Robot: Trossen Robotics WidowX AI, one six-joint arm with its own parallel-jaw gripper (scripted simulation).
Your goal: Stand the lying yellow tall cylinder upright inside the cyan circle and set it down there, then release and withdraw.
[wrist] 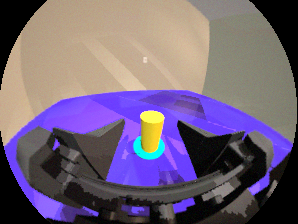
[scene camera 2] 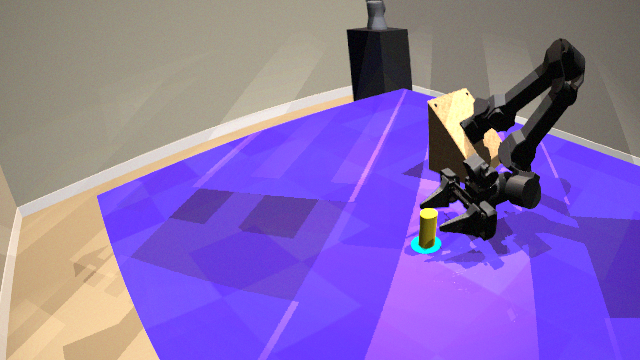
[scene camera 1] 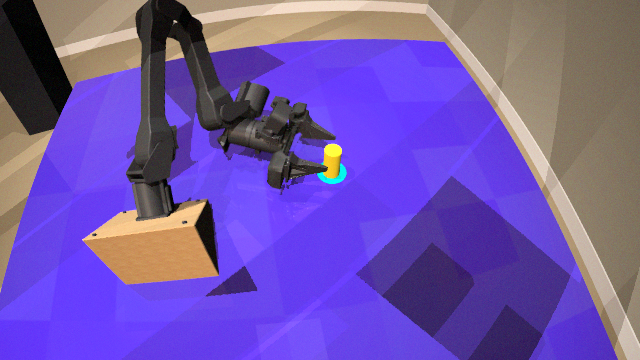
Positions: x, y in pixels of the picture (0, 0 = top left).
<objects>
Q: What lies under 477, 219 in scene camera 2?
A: My gripper.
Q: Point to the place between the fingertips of my gripper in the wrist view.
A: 151, 122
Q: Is my gripper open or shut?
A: Open.
</objects>
